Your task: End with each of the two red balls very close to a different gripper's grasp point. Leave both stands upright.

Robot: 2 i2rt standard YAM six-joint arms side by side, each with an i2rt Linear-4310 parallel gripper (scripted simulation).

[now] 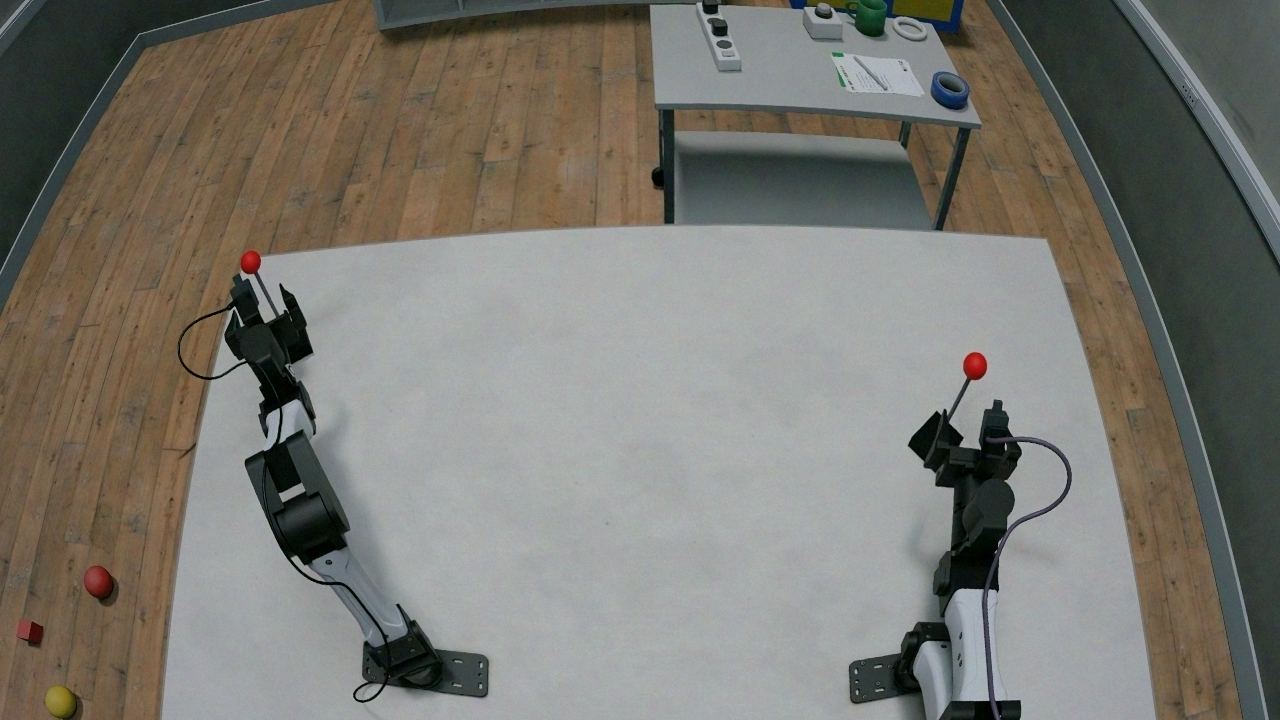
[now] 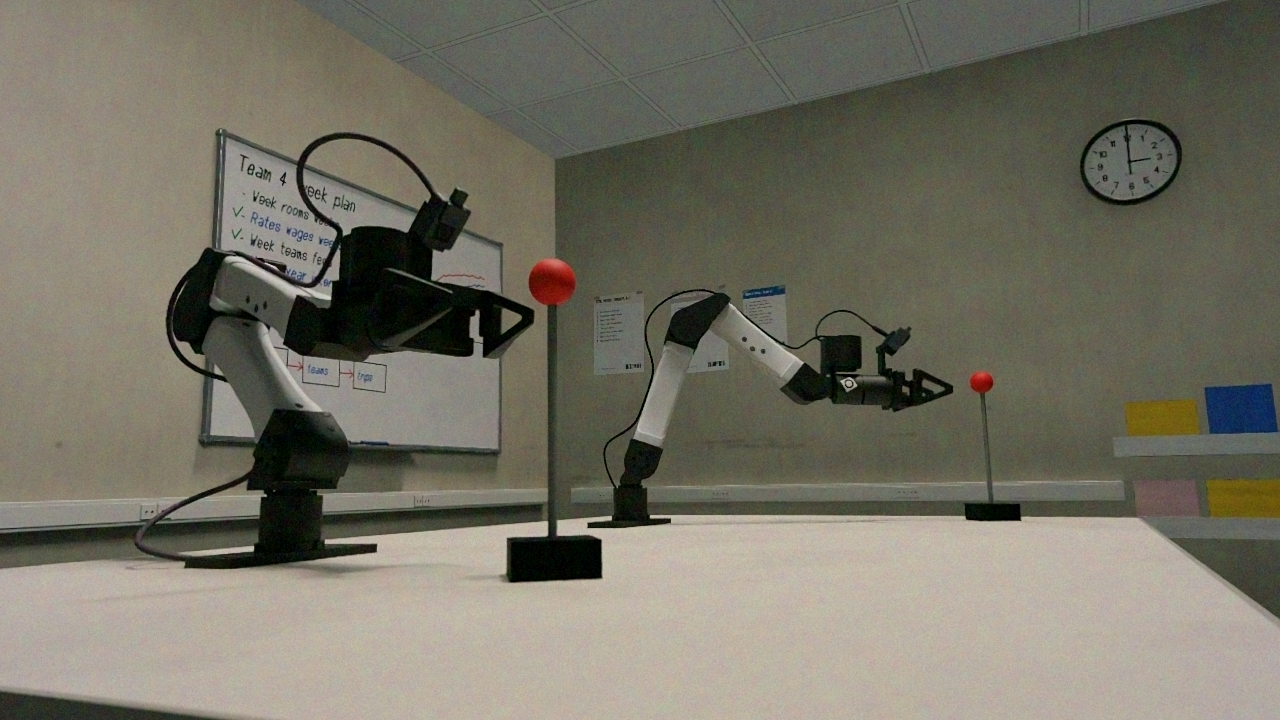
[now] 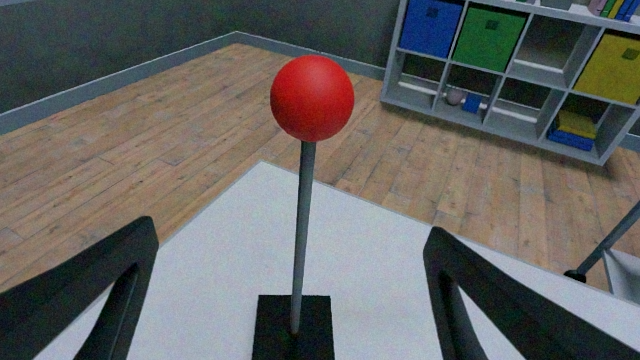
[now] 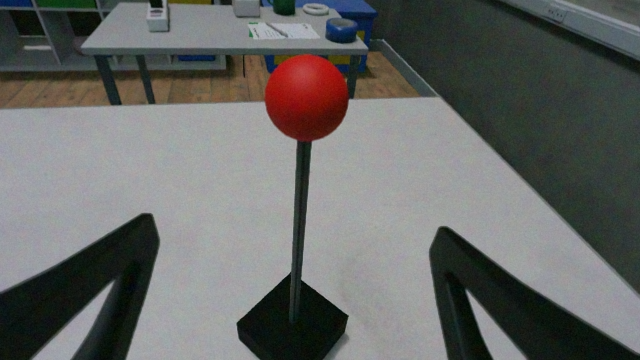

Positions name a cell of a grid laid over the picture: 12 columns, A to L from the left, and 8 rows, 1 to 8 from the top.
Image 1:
my left gripper: C4
my right gripper: J5
stand: C3
stand: J5
